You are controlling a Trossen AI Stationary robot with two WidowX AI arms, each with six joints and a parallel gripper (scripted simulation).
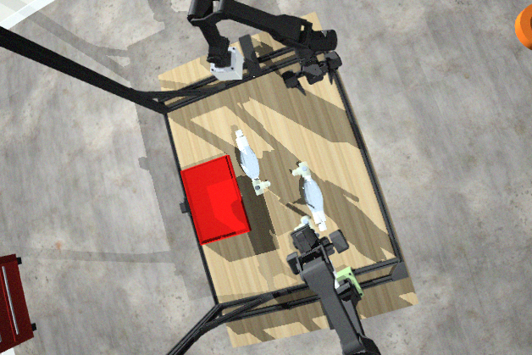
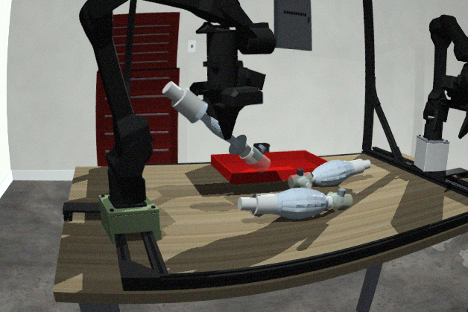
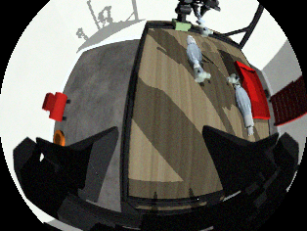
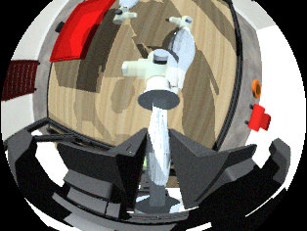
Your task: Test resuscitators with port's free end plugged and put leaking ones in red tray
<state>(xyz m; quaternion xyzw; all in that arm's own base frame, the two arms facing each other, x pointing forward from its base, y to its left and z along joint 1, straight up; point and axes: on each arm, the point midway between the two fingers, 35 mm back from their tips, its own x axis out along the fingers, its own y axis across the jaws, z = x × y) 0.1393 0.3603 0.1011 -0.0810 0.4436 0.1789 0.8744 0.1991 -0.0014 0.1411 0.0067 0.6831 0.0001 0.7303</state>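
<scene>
Right now my right hand is 30 cm past the red tray, 31 cm to the right of it and 19 cm above it.
</scene>
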